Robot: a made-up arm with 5 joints.
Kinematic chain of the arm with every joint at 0, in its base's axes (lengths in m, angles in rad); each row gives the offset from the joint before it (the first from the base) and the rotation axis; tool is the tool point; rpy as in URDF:
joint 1: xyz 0 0 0.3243 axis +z
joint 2: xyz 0 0 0 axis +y
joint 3: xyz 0.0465 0 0.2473 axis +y
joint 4: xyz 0.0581 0 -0.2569 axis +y
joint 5: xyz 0.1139 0 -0.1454 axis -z
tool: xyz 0 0 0 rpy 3.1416 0 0
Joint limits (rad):
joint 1: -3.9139..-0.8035
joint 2: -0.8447..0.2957
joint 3: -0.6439..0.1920
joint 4: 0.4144..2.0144
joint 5: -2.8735..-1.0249
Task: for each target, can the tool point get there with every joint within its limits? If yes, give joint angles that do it. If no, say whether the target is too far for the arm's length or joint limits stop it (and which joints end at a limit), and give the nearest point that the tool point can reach.
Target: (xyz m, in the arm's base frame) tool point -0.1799 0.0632 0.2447
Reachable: yes | joints -3.4795 -0.3927 -0.3845 1.3288 -2.4441
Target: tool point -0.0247 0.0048 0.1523
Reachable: yes | joints -3.3335 -0.0103 -0.0169 1.1632 -2.2169
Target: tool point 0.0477 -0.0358 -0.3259
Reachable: no: joint limits stop it (at a limit: joint 1, joint 2) | nearest point 0.0604 -0.0626 0.1002 | short by 0.427 m
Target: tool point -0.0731 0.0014 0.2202
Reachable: yes | joints -3.1614 -0.5266 -0.1530 1.6151 -1.6947
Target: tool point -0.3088 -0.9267 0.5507
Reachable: no: too far | nearest point -0.1211 -0.3633 0.4131 | short by 0.610 m
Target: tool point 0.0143 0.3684 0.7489
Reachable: no: joint limits stop it (at a limit: joint 1, joint 2, joint 3, joint 4) | nearest point -0.2069 0.2016 0.5909 | short by 0.319 m
